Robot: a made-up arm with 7 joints. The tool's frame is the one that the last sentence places.
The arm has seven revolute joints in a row. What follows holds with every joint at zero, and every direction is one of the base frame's. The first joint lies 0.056 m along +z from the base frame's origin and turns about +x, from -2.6 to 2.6 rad. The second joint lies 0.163 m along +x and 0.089 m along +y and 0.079 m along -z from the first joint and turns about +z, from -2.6 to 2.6 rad. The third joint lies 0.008 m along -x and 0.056 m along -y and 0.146 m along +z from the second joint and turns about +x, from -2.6 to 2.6 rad. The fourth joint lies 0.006 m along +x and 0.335 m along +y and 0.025 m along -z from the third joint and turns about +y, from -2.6 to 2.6 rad. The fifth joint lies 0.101 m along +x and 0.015 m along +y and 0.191 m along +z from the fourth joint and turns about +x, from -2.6 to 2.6 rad. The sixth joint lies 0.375 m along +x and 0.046 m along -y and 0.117 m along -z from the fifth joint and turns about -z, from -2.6 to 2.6 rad. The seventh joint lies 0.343 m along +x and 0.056 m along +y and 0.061 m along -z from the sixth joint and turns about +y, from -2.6 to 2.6 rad. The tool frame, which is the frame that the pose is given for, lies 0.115 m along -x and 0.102 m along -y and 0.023 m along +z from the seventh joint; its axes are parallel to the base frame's.
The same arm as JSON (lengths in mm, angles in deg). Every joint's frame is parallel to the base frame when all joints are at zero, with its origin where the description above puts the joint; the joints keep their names.
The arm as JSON. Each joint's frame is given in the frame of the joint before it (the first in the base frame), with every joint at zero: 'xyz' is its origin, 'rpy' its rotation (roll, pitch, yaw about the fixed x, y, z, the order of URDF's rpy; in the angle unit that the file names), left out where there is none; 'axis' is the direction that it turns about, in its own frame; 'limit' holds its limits. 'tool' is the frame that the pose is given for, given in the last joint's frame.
{"units": {"length": "mm", "angle": "deg"}, "joints": [
  {"name": "joint 1", "type": "revolute", "origin": {"xyz": [0.0, 0.0, 56.0]}, "axis": "+x", "limit": {"lower": -148.97, "upper": 148.97}},
  {"name": "joint 2", "type": "revolute", "origin": {"xyz": [163.0, 89.0, -79.0]}, "axis": "+z", "limit": {"lower": -148.97, "upper": 148.97}},
  {"name": "joint 3", "type": "revolute", "origin": {"xyz": [-8.0, -56.0, 146.0]}, "axis": "+x", "limit": {"lower": -148.97, "upper": 148.97}},
  {"name": "joint 4", "type": "revolute", "origin": {"xyz": [6.0, 335.0, -25.0]}, "axis": "+y", "limit": {"lower": -148.97, "upper": 148.97}},
  {"name": "joint 5", "type": "revolute", "origin": {"xyz": [101.0, 15.0, 191.0]}, "axis": "+x", "limit": {"lower": -148.97, "upper": 148.97}},
  {"name": "joint 6", "type": "revolute", "origin": {"xyz": [375.0, -46.0, -117.0]}, "axis": "-z", "limit": {"lower": -148.97, "upper": 148.97}},
  {"name": "joint 7", "type": "revolute", "origin": {"xyz": [343.0, 56.0, -61.0]}, "axis": "+y", "limit": {"lower": -148.97, "upper": 148.97}}
], "tool": {"origin": {"xyz": [-115.0, -102.0, 23.0]}}}

